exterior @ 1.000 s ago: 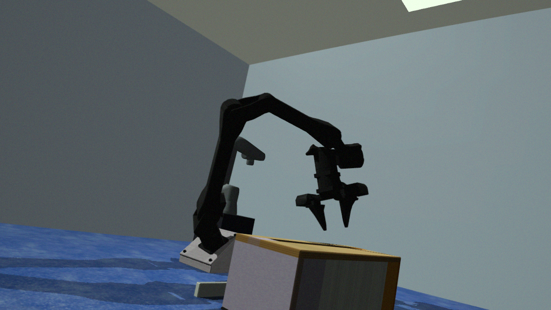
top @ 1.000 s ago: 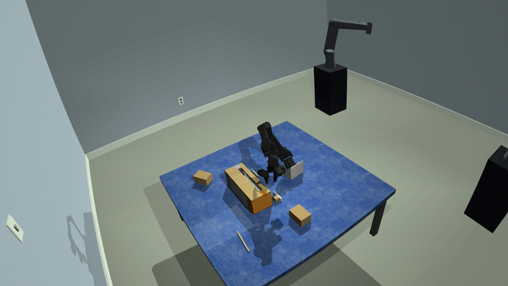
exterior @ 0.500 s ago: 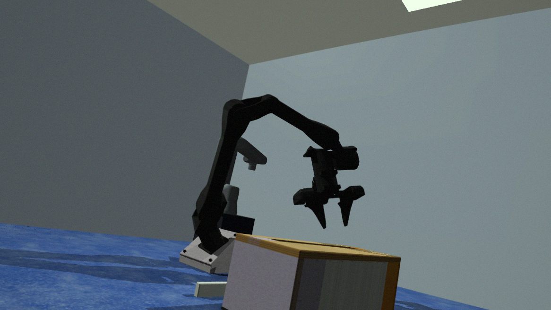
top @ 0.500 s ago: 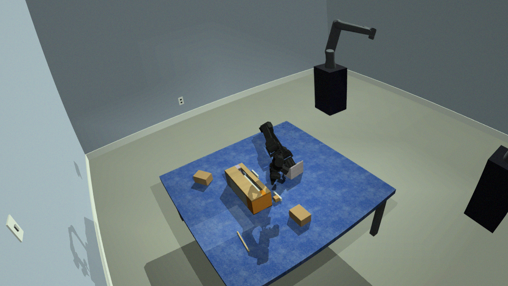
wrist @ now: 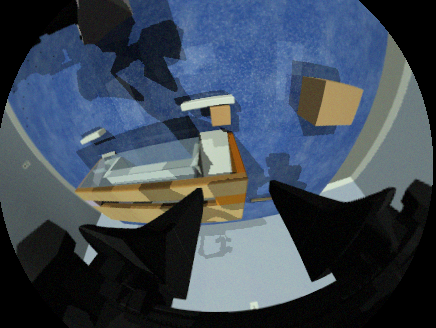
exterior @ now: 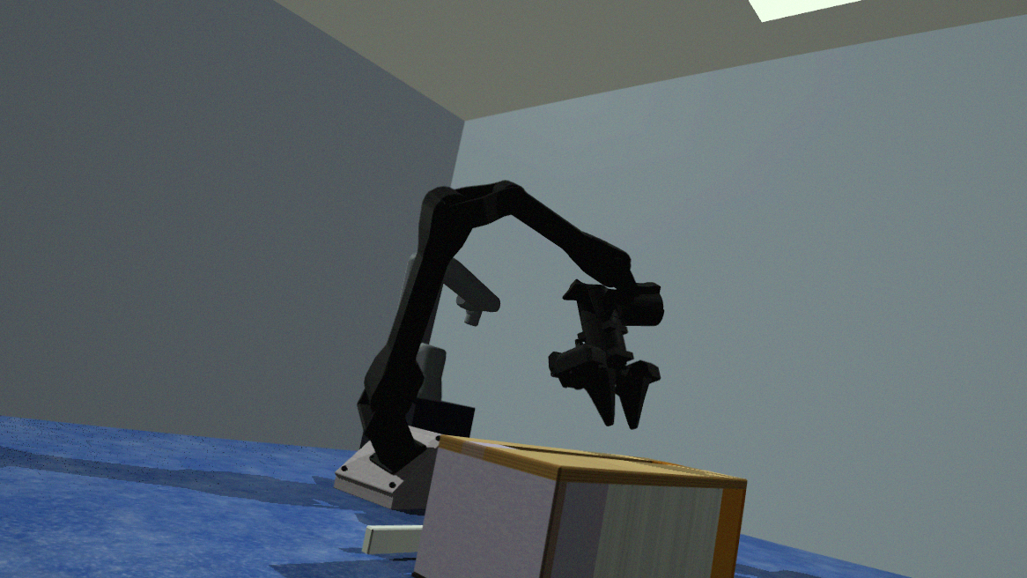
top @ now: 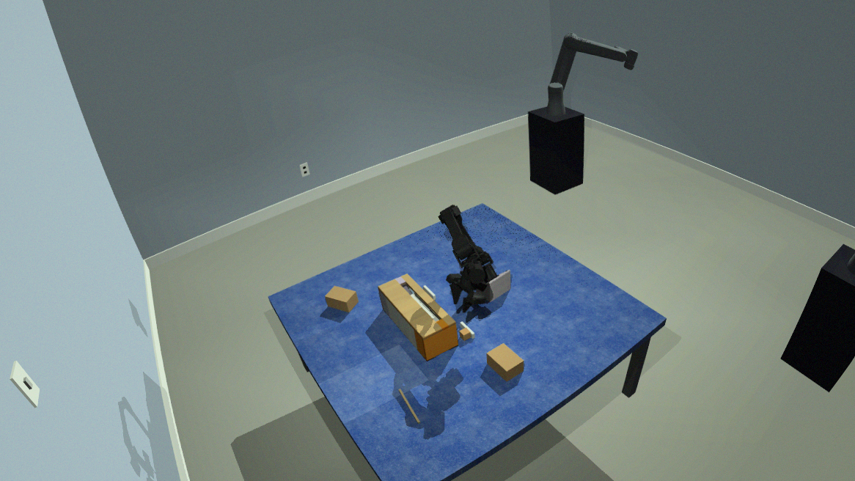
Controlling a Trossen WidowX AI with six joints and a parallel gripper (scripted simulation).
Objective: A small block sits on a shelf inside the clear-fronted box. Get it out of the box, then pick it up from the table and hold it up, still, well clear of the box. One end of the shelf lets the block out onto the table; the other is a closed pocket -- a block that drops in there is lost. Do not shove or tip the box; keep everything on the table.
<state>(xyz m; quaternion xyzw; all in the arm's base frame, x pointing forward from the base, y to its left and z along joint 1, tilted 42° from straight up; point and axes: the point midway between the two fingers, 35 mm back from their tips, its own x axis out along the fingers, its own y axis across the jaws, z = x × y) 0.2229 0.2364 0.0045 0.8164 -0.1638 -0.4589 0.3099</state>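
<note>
The brown block lies 150 mm below my gripper tip and 10 mm behind it. Also, from my gripper tip: thin wooden stick (340 mm ahead, 190 mm to the left, 160 mm below); box (170 mm to the right, 100 mm below, 70 mm ahead).
</note>
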